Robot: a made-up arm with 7 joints.
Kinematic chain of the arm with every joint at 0, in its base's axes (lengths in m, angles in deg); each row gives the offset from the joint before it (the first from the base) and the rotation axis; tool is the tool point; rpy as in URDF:
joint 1: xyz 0 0 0.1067 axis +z
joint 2: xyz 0 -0.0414 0.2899 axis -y
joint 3: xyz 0 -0.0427 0.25 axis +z
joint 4: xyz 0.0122 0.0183 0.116 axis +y
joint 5: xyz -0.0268 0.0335 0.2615 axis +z
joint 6: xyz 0 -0.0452 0.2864 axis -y
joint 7: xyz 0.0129 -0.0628 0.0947 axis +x
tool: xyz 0 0 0 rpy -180 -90 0
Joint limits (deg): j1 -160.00..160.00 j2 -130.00..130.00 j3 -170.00..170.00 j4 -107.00..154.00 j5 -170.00..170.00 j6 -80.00..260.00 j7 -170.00..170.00
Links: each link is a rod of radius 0.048 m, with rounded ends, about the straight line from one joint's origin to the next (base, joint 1, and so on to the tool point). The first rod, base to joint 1, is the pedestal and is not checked.
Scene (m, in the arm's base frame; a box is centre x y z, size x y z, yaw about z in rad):
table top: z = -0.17
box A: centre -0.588 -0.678 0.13 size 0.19 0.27 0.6 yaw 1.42
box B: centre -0.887 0.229 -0.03 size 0.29 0.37 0.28 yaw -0
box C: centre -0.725 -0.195 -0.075 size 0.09 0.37 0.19 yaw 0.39
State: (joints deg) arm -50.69 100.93 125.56 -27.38 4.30 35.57 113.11
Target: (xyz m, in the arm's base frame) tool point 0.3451 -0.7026 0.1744
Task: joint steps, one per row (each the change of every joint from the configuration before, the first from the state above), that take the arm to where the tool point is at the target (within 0.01 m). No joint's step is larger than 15 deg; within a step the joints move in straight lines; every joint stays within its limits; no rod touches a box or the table.
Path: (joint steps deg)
1: 14.13 -5.17 -4.84 -4.15 -3.43 1.19 2.51
2: 14.13 -5.18 -4.83 -4.15 -3.44 1.20 2.51
3: 14.13 -5.17 -4.84 -4.14 -3.43 1.19 2.51
4: 14.13 -5.18 -4.83 -4.15 -3.43 1.19 2.51
5: 14.14 -5.17 -4.84 -4.15 -3.44 1.20 2.50
6: 7.82 12.46 -3.75 -7.62 1.05 -0.53 -3.13
7: 7.83 12.46 -3.76 -7.62 1.05 -0.52 -3.14
8: 7.83 12.46 -3.75 -7.61 1.05 -0.52 -3.13
9: 7.82 12.46 -3.75 -7.62 1.05 -0.53 -3.14

